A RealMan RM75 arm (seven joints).
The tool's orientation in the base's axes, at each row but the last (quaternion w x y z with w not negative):
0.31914 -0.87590 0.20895 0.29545
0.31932 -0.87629 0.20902 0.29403
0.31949 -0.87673 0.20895 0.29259
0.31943 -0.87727 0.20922 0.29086
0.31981 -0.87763 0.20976 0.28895
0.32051 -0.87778 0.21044 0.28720
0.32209 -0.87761 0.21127 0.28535
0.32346 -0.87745 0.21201 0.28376
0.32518 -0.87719 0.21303 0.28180
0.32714 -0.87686 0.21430 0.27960
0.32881 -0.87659 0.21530 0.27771
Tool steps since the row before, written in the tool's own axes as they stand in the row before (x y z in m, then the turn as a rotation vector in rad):
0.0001 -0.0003 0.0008 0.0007 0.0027 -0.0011
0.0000 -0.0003 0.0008 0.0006 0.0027 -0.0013
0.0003 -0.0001 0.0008 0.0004 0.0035 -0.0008
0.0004 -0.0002 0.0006 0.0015 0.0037 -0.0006
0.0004 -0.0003 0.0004 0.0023 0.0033 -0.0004
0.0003 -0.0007 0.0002 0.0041 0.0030 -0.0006
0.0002 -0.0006 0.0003 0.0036 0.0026 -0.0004
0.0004 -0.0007 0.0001 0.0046 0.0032 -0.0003
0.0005 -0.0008 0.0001 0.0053 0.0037 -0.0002
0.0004 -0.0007 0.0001 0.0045 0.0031 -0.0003
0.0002 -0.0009 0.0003 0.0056 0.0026 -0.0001
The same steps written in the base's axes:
-0.0001 0.0007 -0.0004 -0.0006 -0.0028 -0.0009
-0.0001 0.0008 -0.0004 -0.0006 -0.0029 -0.0008
0.0000 0.0006 -0.0006 -0.0013 -0.0031 -0.0013
0.0002 0.0005 -0.0005 -0.0007 -0.0033 -0.0022
0.0003 0.0004 -0.0004 0.0000 -0.0030 -0.0027
0.0005 0.0006 0.0000 0.0016 -0.0033 -0.0036
0.0004 0.0006 0.0000 0.0014 -0.0028 -0.0032
0.0007 0.0005 0.0000 0.0018 -0.0033 -0.0042
0.0008 0.0005 0.0000 0.0020 -0.0037 -0.0049
0.0007 0.0005 0.0000 0.0018 -0.0032 -0.0041
0.0006 0.0008 0.0001 0.0028 -0.0030 -0.0046

